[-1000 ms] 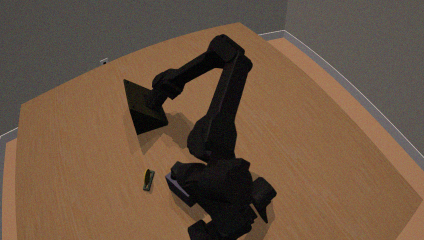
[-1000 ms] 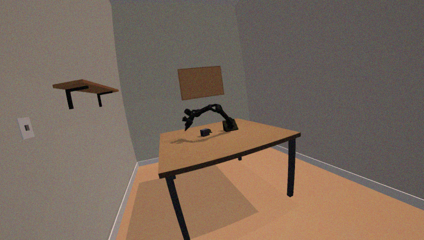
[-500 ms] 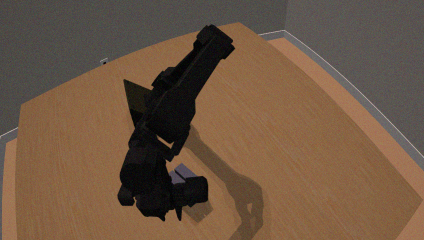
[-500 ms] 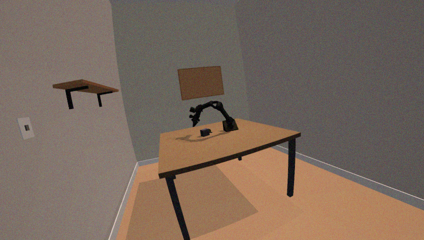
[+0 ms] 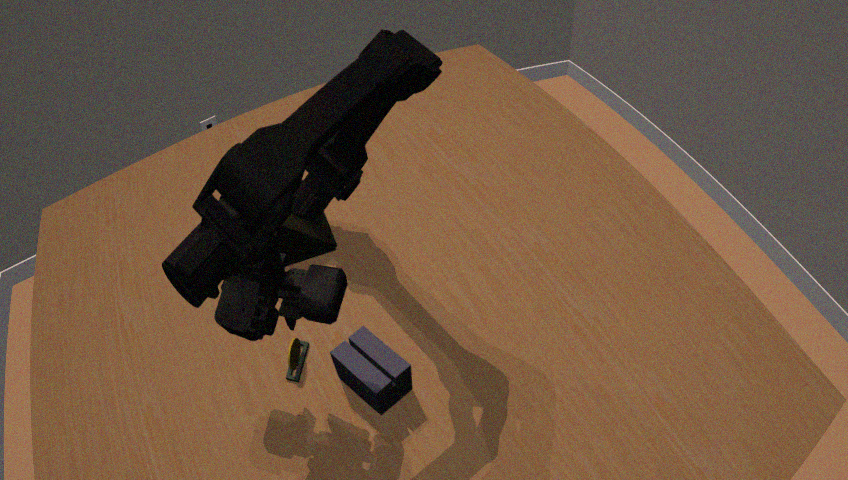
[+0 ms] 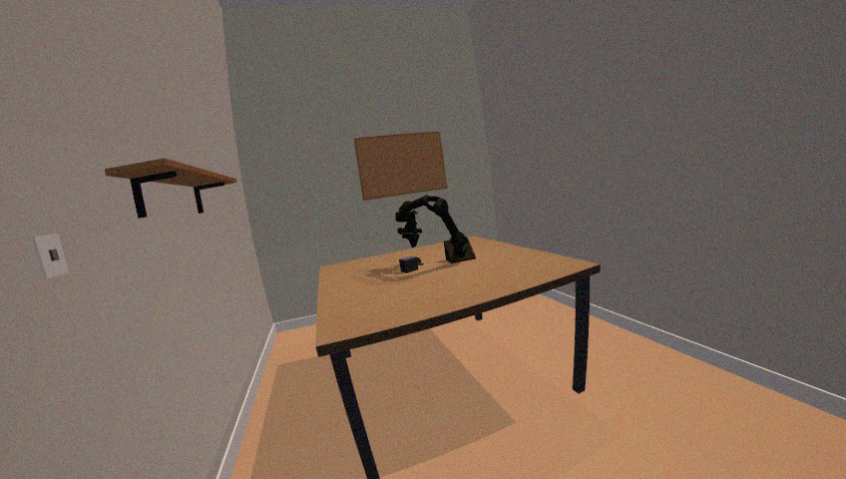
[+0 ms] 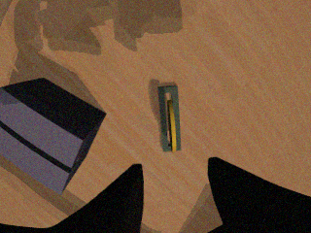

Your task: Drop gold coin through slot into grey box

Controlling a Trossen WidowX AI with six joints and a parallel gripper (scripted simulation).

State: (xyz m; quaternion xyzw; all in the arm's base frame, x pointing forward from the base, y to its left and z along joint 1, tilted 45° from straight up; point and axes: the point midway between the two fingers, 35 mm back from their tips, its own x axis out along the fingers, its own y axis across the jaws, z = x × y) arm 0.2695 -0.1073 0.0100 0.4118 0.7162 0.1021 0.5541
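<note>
My gripper tip is 1 cm past the gold coin and 9 cm above it.
</note>
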